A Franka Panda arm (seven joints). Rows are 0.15 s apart.
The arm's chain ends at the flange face. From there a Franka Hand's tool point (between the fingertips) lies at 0.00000 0.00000 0.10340 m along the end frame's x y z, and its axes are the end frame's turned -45 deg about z.
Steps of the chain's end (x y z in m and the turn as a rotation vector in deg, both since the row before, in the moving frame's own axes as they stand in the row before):
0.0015, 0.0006, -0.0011, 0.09, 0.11, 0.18
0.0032, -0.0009, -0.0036, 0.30, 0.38, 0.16
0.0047, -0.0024, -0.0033, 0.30, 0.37, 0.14
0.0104, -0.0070, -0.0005, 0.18, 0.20, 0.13
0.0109, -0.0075, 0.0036, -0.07, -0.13, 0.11
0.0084, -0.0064, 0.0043, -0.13, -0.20, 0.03
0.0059, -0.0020, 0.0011, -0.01, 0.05, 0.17
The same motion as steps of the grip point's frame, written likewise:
0.0009, 0.0015, -0.0011, -0.01, 0.14, 0.18
0.0038, 0.0017, -0.0036, -0.06, 0.48, 0.16
0.0059, 0.0017, -0.0033, -0.05, 0.47, 0.14
0.0128, 0.0024, -0.0005, -0.01, 0.27, 0.13
0.0128, 0.0023, 0.0036, 0.04, -0.14, 0.11
0.0100, 0.0013, 0.0043, 0.05, -0.23, 0.03
0.0056, 0.0028, 0.0011, -0.04, 0.03, 0.17

